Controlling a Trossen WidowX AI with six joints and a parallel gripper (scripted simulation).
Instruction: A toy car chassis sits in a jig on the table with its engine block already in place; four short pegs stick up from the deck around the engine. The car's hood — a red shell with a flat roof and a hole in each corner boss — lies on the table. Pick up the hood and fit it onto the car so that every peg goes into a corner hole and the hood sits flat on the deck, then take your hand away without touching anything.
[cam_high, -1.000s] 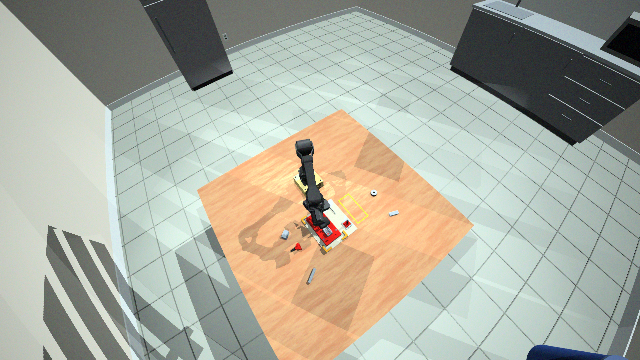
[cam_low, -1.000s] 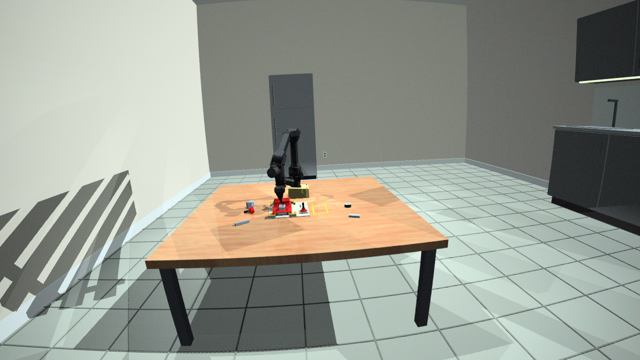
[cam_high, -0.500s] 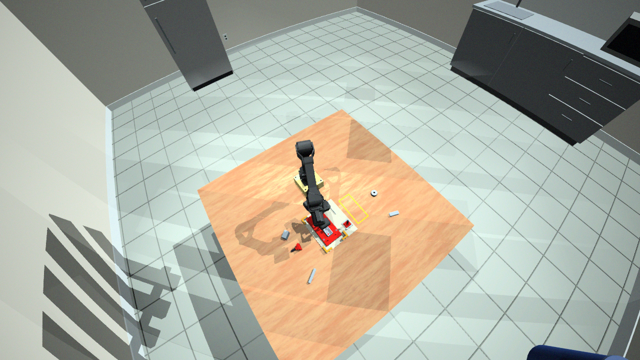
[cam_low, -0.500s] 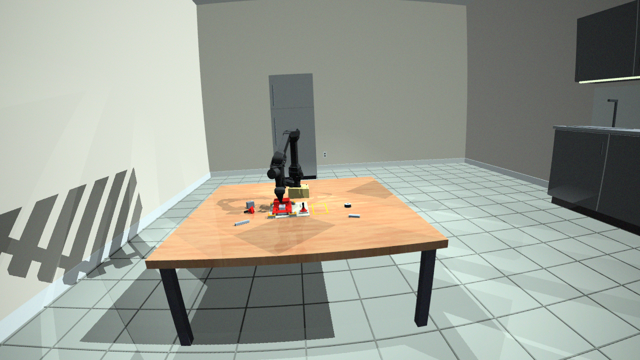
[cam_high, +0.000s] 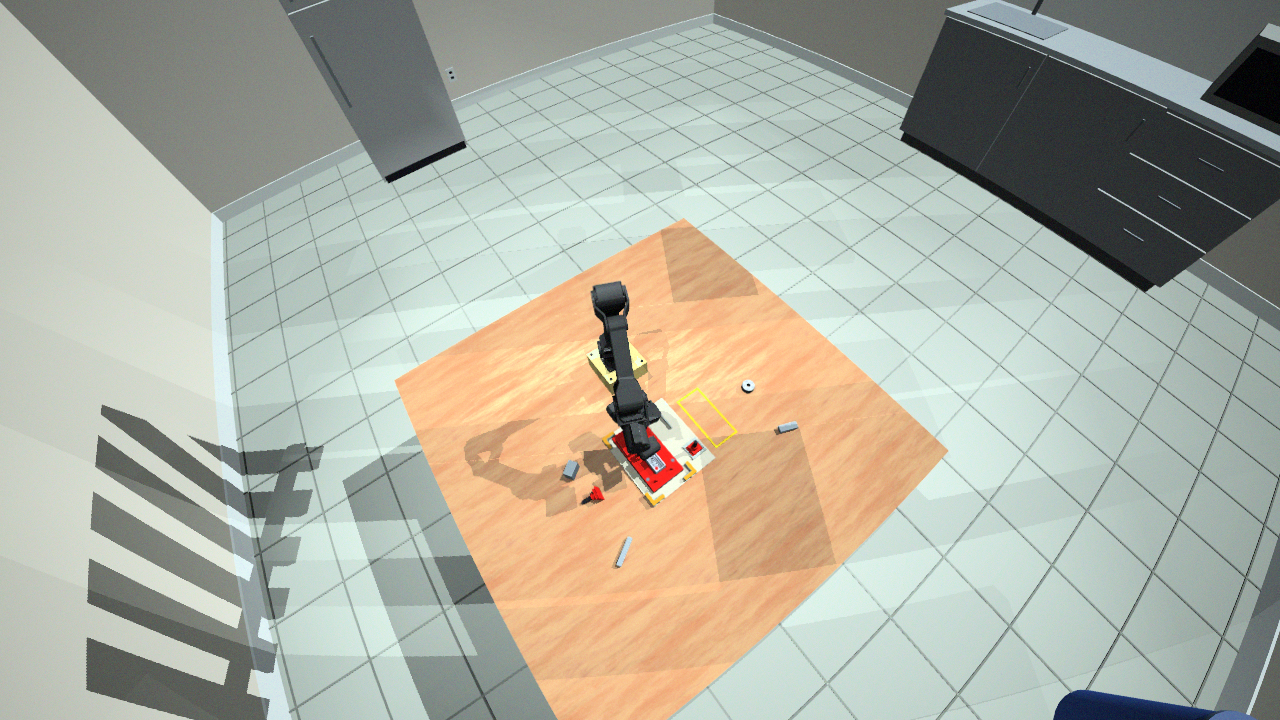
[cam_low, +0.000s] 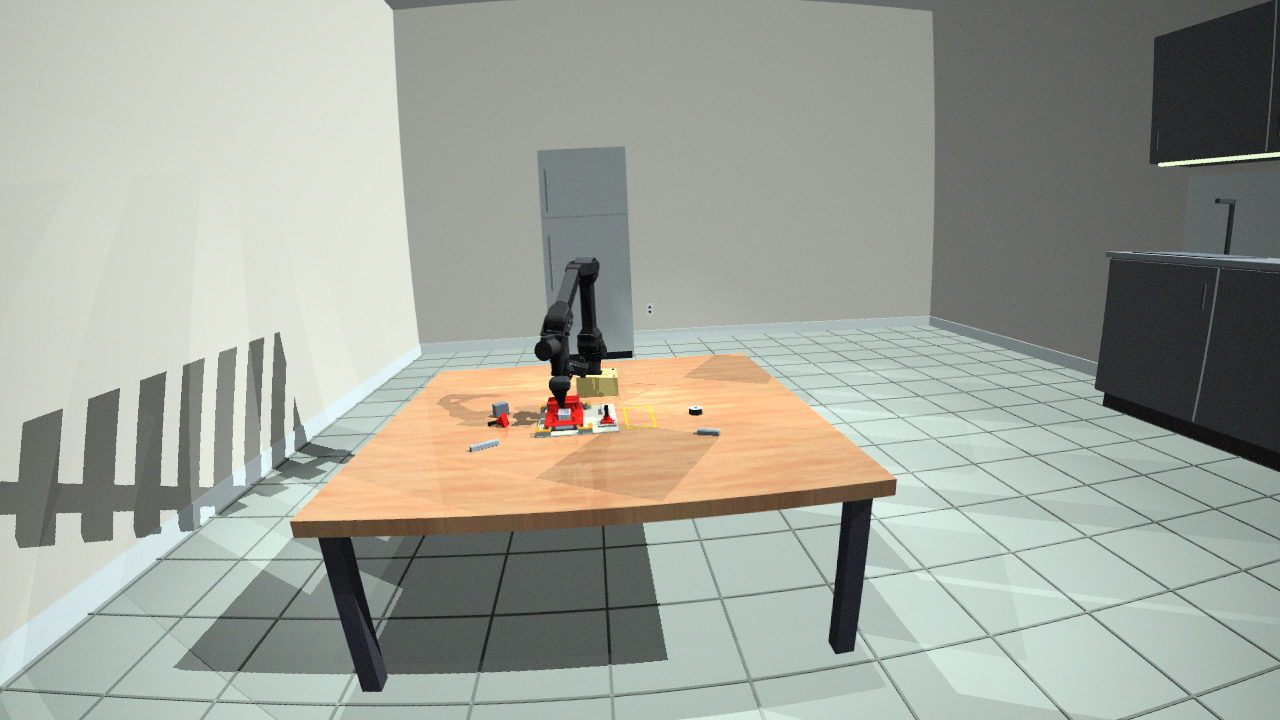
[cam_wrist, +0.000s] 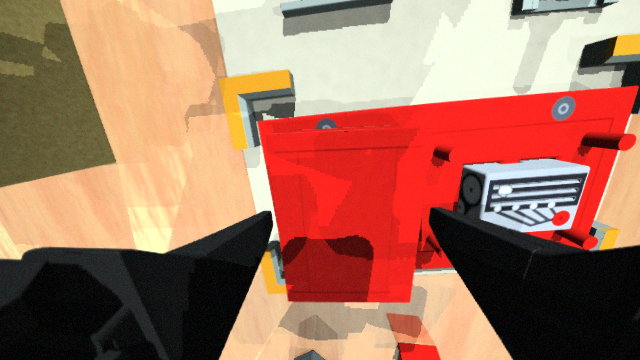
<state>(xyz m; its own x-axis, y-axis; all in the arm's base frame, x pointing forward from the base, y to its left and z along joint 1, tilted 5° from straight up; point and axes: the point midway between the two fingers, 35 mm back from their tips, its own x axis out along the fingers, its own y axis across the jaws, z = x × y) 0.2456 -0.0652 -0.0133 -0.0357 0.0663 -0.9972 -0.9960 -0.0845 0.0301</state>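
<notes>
Now: gripper tip 90 mm short of the grey engine block, 20 mm to the right of it and 10 mm above it. The rest, counted from my gripper tip: jig (60 mm ahead, 30 mm to the left, 20 mm below); then hood (10 mm above).
</notes>
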